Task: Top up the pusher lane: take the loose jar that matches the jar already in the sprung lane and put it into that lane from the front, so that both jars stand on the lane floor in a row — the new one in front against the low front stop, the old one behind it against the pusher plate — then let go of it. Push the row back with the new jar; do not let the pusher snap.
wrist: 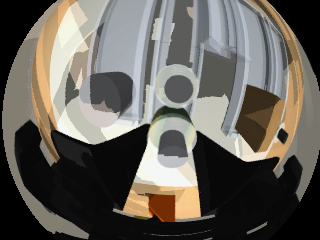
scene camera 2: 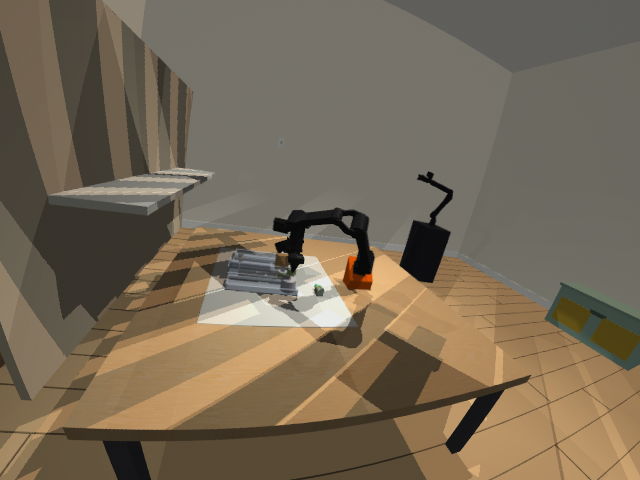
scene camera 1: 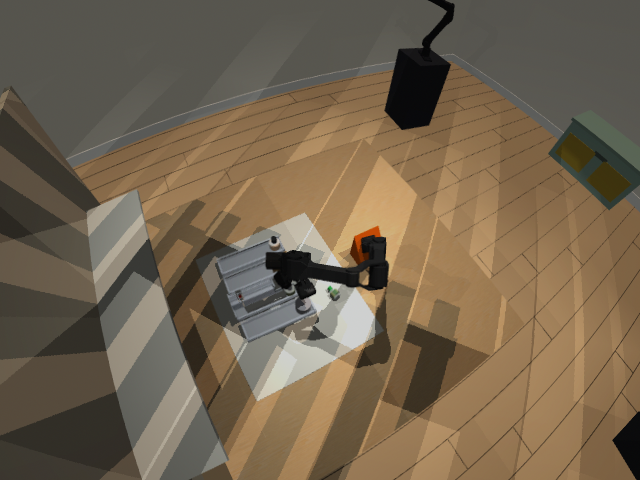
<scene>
In view: my gripper [wrist: 171, 131] and a grey lane rack [scene camera 1: 261, 290].
</scene>
